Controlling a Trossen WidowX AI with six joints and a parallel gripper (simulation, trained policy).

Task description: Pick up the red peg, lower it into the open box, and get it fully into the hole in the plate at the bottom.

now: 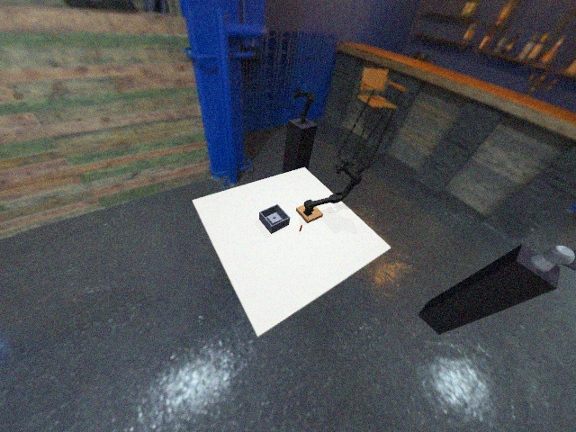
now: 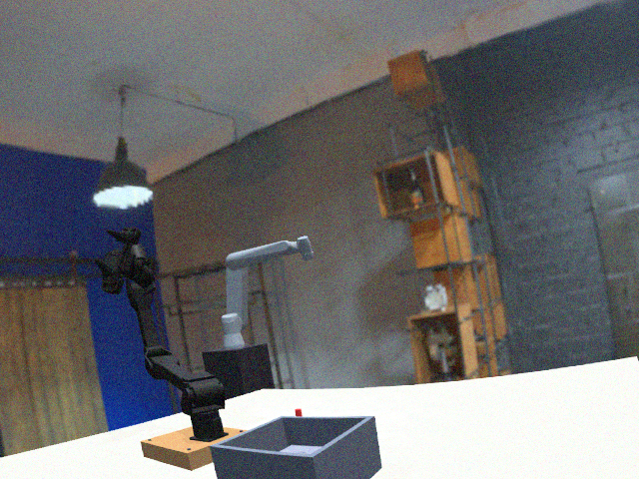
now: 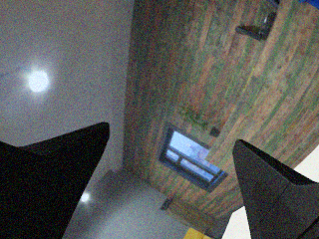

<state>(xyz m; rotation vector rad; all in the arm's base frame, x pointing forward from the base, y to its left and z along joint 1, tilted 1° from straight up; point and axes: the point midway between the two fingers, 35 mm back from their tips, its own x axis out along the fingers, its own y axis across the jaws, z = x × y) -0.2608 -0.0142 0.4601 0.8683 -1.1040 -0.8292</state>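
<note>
My gripper tip is 470 mm above the red peg, 430 mm short of it and 140 mm to the right of it. Also, from my gripper tip: grey box 560 mm ahead, 480 mm below, 60 mm to the right; plate 560 mm ahead, 470 mm below, 60 mm to the right.
</note>
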